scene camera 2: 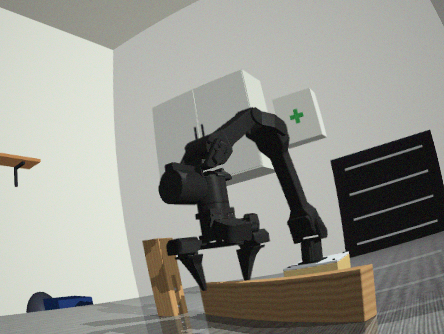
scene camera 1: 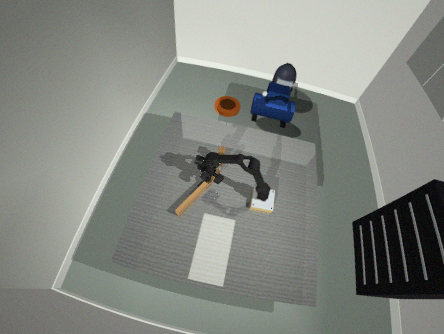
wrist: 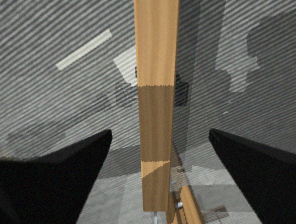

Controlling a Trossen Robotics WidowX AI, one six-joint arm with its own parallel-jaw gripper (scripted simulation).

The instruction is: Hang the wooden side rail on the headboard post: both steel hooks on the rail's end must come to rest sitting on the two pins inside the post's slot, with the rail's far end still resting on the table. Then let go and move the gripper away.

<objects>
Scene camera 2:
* my gripper: 226, 286
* wooden side rail: 349, 293
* wooden headboard post: 163, 270
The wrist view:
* my gripper: 160, 133
</objects>
